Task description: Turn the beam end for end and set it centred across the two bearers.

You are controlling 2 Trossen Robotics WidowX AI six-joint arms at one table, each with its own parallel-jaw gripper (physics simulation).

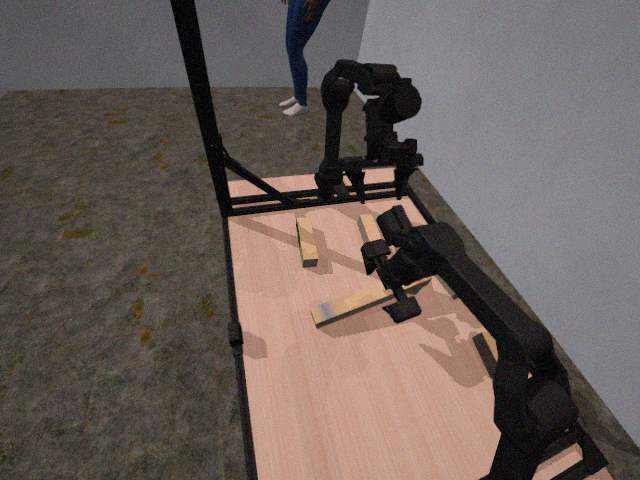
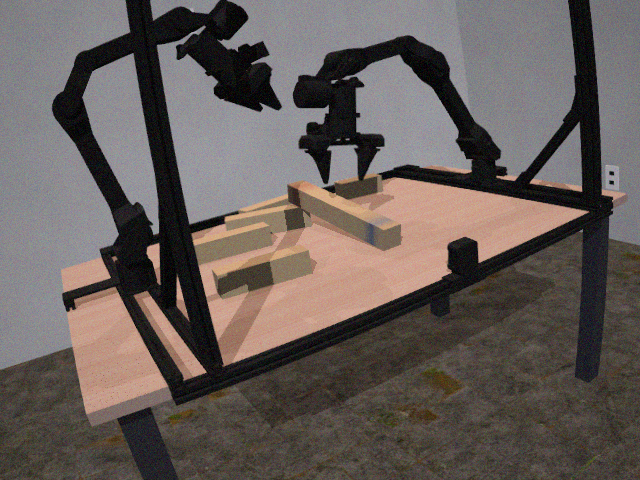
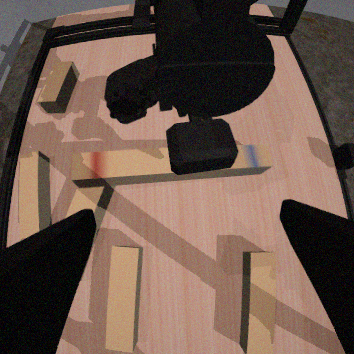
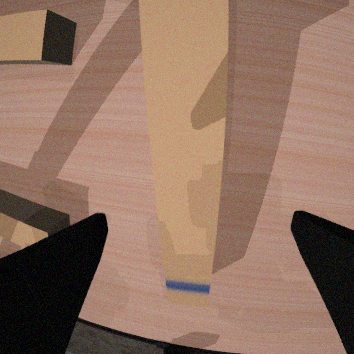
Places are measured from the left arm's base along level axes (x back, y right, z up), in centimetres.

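Pixels of known places: left gripper, fingertip midpoint: (image 1: 381,201) (image 2: 270,109) (image 3: 188,214); right gripper, fingertip midpoint: (image 1: 375,290) (image 2: 343,182) (image 4: 201,222); left arm's base at its link origin: (image 1: 324,194) (image 2: 138,287); right arm's base at its link origin: (image 2: 485,180).
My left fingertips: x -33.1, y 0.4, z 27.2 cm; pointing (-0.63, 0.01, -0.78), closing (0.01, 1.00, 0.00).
Observation:
Ahead of a thing's pixels: the offset from my left fingertips to its top centre.
The long beam (image 1: 351,303) (image 2: 341,214) (image 3: 132,162) (image 4: 185,100) has a red band near one end and a blue band near the other. It slopes: its red end is raised and appears propped on a loose block @(dx -2.5, dy -17.4, dz -24.1 cm) (image 2: 273,219) (image 3: 85,200); its blue end is low. The two bearers lie parallel, apart from the beam: one @(dx +12.2, dy +12.2, dz -24.7 cm) (image 1: 308,245) (image 2: 289,263) (image 3: 262,300) and the other @(dx +9.9, dy -10.0, dz -24.7 cm) (image 1: 369,227) (image 2: 235,243) (image 3: 122,300). My right gripper (image 1: 381,289) (image 2: 343,179) (image 4: 201,222) is open above the beam. My left gripper (image 1: 381,199) (image 2: 270,106) (image 3: 188,214) is open and empty, high above the bearers.
Another loose block @(dx -35.1, dy -27.2, dz -24.4 cm) (image 2: 359,187) (image 3: 57,89) (image 1: 485,348) lies near the wall side. One more block @(dx -8.4, dy -28.3, dz -24.7 cm) (image 3: 34,195) lies near the table edge beside the propping block. A black frame rail (image 2: 330,330) borders the table, and a black box (image 2: 462,255) stands on it.

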